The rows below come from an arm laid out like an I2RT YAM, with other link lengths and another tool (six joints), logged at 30 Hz.
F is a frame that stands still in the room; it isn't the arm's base.
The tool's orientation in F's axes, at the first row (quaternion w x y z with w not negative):
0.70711 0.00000 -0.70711 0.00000
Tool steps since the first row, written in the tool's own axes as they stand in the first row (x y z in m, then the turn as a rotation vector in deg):
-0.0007 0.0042 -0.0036 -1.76 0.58 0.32
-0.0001 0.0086 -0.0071 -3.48 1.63 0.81
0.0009 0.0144 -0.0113 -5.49 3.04 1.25
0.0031 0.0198 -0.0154 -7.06 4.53 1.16
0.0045 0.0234 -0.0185 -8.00 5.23 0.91
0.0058 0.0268 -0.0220 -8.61 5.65 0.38
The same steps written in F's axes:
0.0036 0.0042 -0.0007 -0.32 0.58 -1.76
0.0071 0.0086 -0.0001 -0.81 1.63 -3.48
0.0113 0.0144 0.0009 -1.25 3.04 -5.49
0.0154 0.0198 0.0031 -1.16 4.53 -7.06
0.0185 0.0234 0.0045 -0.91 5.23 -8.00
0.0220 0.0268 0.0058 -0.38 5.65 -8.61

